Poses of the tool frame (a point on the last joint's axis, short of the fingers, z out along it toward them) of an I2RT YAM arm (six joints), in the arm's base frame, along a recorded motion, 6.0 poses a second.
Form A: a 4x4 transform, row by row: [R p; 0 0 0 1], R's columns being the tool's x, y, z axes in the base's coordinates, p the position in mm. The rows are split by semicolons.
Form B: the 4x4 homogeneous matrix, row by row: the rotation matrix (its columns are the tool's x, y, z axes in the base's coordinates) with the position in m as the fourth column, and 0 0 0 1 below. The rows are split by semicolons. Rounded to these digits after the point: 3 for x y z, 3 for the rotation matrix.
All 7 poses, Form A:
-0.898 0.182 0.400 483; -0.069 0.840 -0.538 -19; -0.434 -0.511 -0.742 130; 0 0 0 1
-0.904 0.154 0.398 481; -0.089 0.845 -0.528 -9; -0.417 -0.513 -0.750 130; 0 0 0 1
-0.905 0.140 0.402 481; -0.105 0.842 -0.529 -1; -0.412 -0.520 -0.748 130; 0 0 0 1
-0.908 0.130 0.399 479; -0.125 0.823 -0.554 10; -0.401 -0.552 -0.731 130; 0 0 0 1
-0.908 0.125 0.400 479; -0.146 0.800 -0.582 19; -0.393 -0.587 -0.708 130; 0 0 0 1
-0.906 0.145 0.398 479; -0.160 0.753 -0.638 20; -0.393 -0.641 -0.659 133; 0 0 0 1
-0.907 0.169 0.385 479; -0.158 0.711 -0.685 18; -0.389 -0.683 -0.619 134; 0 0 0 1
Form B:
-0.898 0.182 0.400 0.483; -0.069 0.840 -0.538 -0.019; -0.434 -0.511 -0.742 0.130; 0 0 0 1
-0.904 0.154 0.398 0.481; -0.089 0.845 -0.528 -0.009; -0.417 -0.513 -0.750 0.130; 0 0 0 1
-0.905 0.140 0.402 0.481; -0.105 0.842 -0.529 -0.001; -0.412 -0.520 -0.748 0.130; 0 0 0 1
-0.908 0.130 0.399 0.479; -0.125 0.823 -0.554 0.010; -0.401 -0.552 -0.731 0.130; 0 0 0 1
-0.908 0.125 0.400 0.479; -0.146 0.800 -0.582 0.019; -0.393 -0.587 -0.708 0.130; 0 0 0 1
-0.906 0.145 0.398 0.479; -0.160 0.753 -0.638 0.020; -0.393 -0.641 -0.659 0.133; 0 0 0 1
-0.907 0.169 0.385 0.479; -0.158 0.711 -0.685 0.018; -0.389 -0.683 -0.619 0.134; 0 0 0 1

